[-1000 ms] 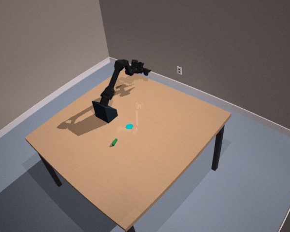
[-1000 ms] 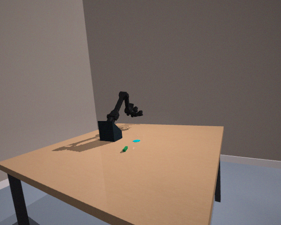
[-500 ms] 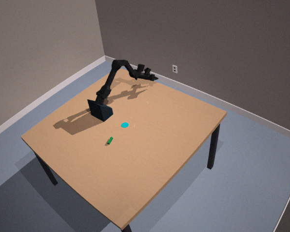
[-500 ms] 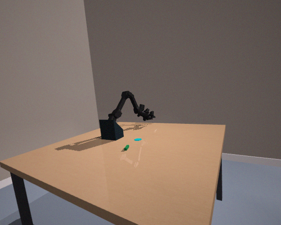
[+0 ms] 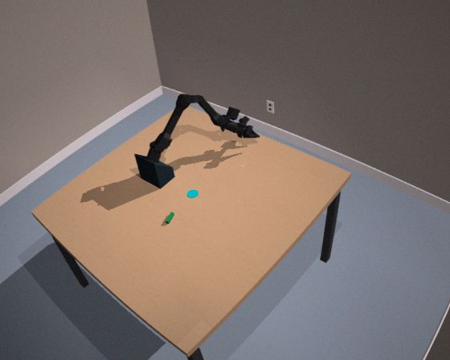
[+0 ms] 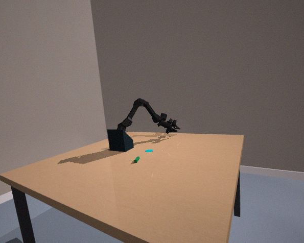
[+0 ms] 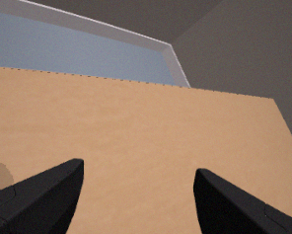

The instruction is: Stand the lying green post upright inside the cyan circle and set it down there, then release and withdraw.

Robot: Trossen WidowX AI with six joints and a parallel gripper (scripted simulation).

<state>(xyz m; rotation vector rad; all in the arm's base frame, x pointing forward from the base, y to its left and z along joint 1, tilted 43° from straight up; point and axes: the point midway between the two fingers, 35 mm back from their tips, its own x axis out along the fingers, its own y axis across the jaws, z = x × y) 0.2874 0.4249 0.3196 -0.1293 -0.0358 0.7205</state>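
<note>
The green post lies 50 mm behind my gripper tip, 730 mm to the right of it and 40 mm below it. The rest, counted from my gripper tip: cyan circle 60 mm behind, 530 mm to the right, 50 mm below.
</note>
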